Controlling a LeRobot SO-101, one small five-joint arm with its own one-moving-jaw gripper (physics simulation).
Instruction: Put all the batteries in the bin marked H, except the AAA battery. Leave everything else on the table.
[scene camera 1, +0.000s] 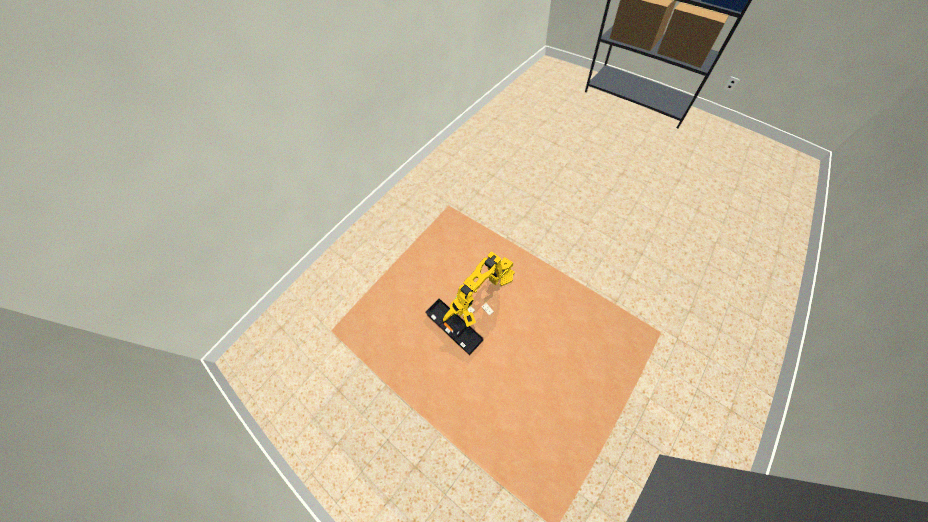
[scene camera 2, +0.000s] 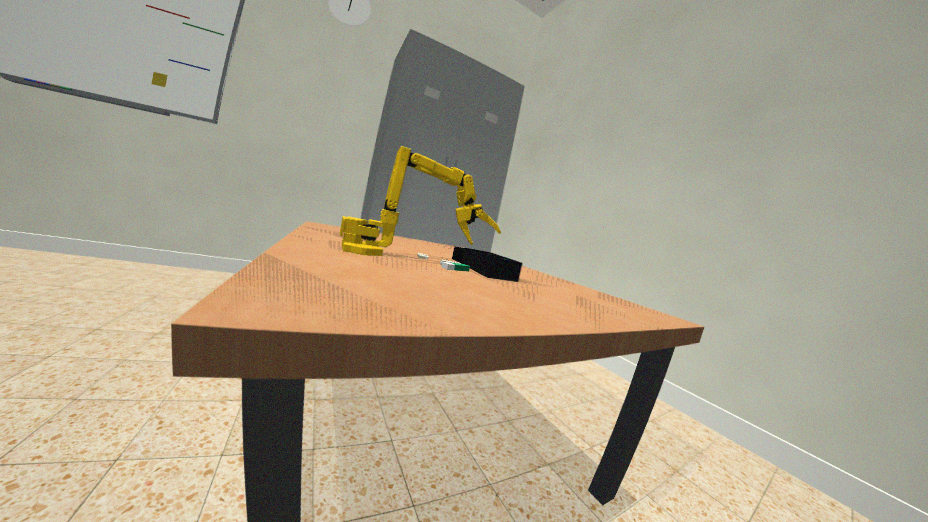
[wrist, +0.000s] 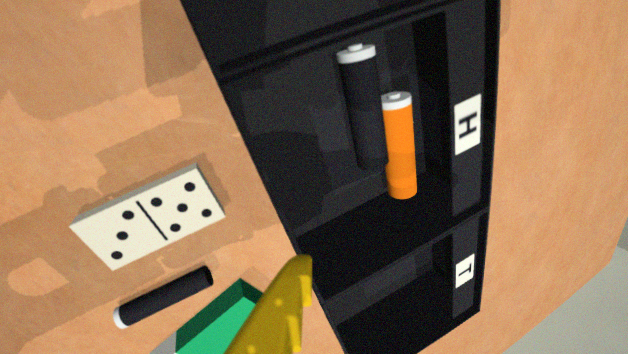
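Where they show: end effector, tool point: (scene camera 1: 459, 315) (scene camera 2: 472, 242) (wrist: 311, 273); arm's base, origin of the base link: (scene camera 1: 498, 278) (scene camera 2: 368, 252).
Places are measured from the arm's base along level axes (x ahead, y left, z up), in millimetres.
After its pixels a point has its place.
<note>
The black bin row (scene camera 1: 470, 344) @[x 313, y 79, z 7 mm] (scene camera 2: 493, 264) @[x 249, y -141, z 32 mm] has a middle compartment marked H (wrist: 466, 185) @[x 325, y -50, z 42 mm]. In the wrist view a thick black battery (wrist: 364, 110) @[x 300, y -8, z 20 mm] with a white end and an orange battery (wrist: 401, 150) @[x 312, y -33, z 21 mm] lie side by side within the H compartment. A thin black battery (wrist: 165, 297) @[x 189, y -45, z 9 mm] with a white end lies on the table outside the bins, between the domino and the green block. My gripper (scene camera 1: 458, 320) @[x 254, y -18, z 65 mm] (scene camera 2: 485, 237) @[x 254, y -18, z 65 mm] is open and empty above the bins; one notched jaw shows at the bottom of the wrist view.
A domino (wrist: 150, 217) @[x 209, y -9, z 7 mm] lies on the table (wrist: 550, 150) @[x 451, y -122, z 0 mm] beside the bins. A green block (wrist: 217, 320) @[x 199, y -71, z 13 mm] (scene camera 2: 461, 267) @[x 197, y -94, z 8 mm] lies near the T compartment, partly behind the jaw. Another domino (scene camera 1: 488, 309) @[x 148, y 49, z 7 mm] (scene camera 2: 422, 255) @[x 139, y 22, z 8 mm] lies nearer the arm's base.
</note>
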